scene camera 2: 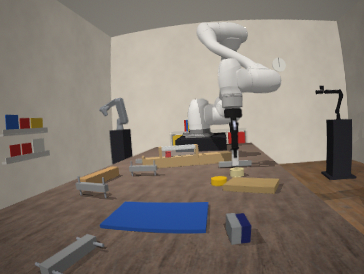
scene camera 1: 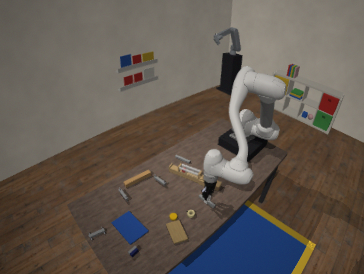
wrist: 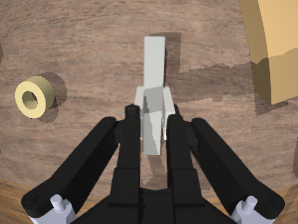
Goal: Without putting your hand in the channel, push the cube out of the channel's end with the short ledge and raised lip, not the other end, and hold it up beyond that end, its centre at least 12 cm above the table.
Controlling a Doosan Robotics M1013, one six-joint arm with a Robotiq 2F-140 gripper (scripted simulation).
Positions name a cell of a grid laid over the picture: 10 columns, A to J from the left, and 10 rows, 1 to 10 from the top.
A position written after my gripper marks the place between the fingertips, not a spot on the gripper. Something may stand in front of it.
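Note:
Scene camera 2 shows me a blue mat (scene camera 2: F8), a wooden board (scene camera 2: G7) and a channel (scene camera 2: F6). Visible in the wrist view: my gripper (wrist: F5) and a grey stick tool (wrist: F3). The mat is out of frame in the wrist view, and the board is out of frame in the wrist view as well.

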